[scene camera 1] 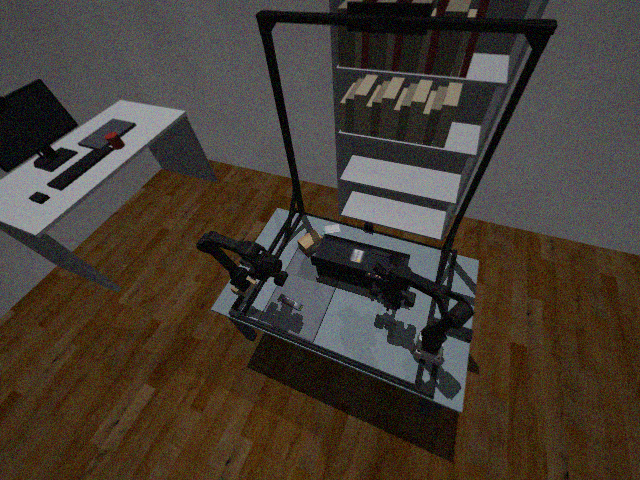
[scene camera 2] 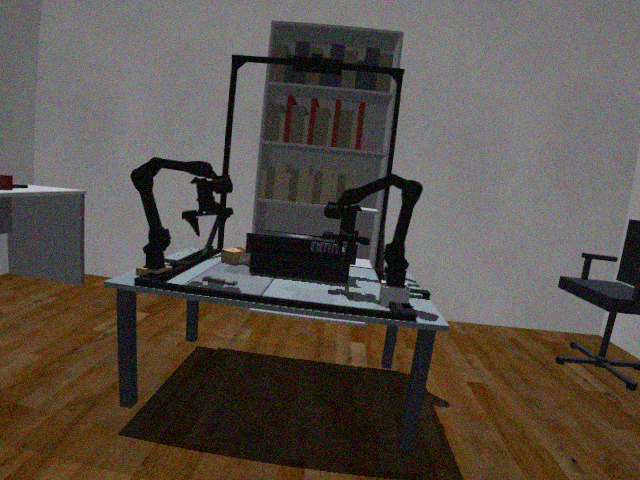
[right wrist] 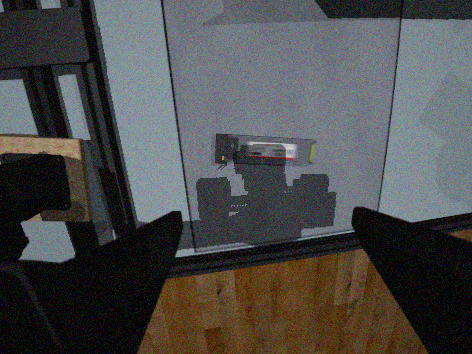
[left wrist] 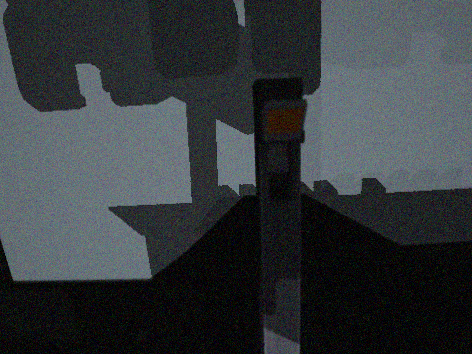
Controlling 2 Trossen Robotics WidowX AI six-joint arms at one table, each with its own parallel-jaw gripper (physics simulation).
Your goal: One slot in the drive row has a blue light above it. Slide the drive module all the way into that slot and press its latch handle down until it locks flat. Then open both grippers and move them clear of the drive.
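My left gripper is shut on a narrow grey drive module with an orange latch tab. It holds it above the table, at the front right of the black drive chassis. The slot row shows on the chassis front; I cannot make out a blue light. My right gripper is open and empty, high over the table's left part. Below it a flat grey module with a white label lies on the table.
A tan block and a white card lie left of and behind the chassis. A tall black frame stands around the table. A bookshelf stands behind. A side desk is at far left.
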